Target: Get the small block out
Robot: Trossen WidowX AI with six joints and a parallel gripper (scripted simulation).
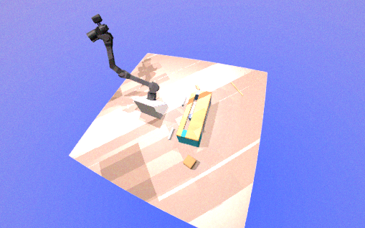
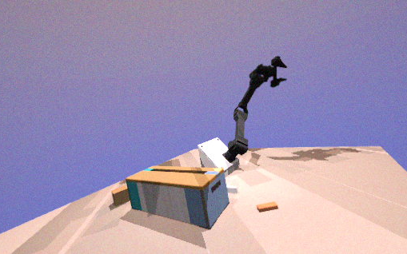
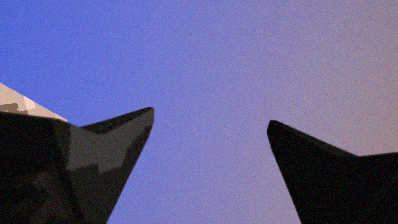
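Now: the box 820 mm ahead of my gripper tip, 440 mm below it and 260 mm to the right of it. Round my gripper tip: flat orange-red piece (750 mm ahead, 490 mm below, 50 mm to the left); tan block (940 mm ahead, 560 mm to the right, 470 mm below).
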